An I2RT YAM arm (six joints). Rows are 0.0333 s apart.
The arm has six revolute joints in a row. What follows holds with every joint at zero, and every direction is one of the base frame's. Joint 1 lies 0.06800 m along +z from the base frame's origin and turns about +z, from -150.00 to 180.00 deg. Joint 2 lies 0.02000 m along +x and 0.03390 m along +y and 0.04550 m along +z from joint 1 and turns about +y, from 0.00 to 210.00 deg. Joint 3 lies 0.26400 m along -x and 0.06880 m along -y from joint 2 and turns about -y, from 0.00 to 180.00 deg. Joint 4 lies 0.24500 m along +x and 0.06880 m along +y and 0.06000 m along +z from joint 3 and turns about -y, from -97.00 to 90.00 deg. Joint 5 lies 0.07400 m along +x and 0.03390 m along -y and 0.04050 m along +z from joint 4 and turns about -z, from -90.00 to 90.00 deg. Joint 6 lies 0.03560 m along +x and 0.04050 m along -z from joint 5 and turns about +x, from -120.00 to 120.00 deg. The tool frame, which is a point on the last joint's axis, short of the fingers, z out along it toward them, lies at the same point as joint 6; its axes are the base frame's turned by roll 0.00, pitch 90.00 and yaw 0.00 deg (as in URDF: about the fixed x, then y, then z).
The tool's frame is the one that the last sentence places.
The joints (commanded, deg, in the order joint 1, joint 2, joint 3, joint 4, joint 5, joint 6), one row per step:
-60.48, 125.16, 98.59, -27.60, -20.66, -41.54
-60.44, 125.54, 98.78, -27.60, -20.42, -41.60
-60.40, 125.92, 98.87, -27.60, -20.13, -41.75
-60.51, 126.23, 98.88, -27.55, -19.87, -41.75
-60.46, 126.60, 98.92, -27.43, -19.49, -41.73
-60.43, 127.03, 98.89, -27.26, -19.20, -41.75
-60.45, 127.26, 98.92, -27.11, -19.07, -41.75
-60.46, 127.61, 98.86, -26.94, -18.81, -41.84
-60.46, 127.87, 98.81, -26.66, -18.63, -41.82
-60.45, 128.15, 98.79, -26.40, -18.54, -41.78
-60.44, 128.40, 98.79, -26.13, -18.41, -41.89
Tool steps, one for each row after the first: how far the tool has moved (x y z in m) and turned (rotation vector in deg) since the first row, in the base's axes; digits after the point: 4 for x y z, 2 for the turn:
0.0007, -0.0008, -0.0021, 0.03, 0.28, -0.05
0.0012, -0.0013, -0.0047, 0.08, 0.68, -0.07
0.0005, -0.0023, -0.0072, 0.20, 0.98, -0.33
0.0010, -0.0028, -0.0099, 0.24, 1.35, -0.51
0.0014, -0.0034, -0.0134, 0.36, 1.71, -0.63
0.0015, -0.0040, -0.0149, 0.35, 1.83, -0.72
0.0015, -0.0045, -0.0180, 0.41, 2.16, -0.81
0.0017, -0.0051, -0.0201, 0.37, 2.30, -0.93
0.0020, -0.0056, -0.0222, 0.39, 2.37, -1.00
0.0023, -0.0061, -0.0240, 0.26, 2.48, -0.98

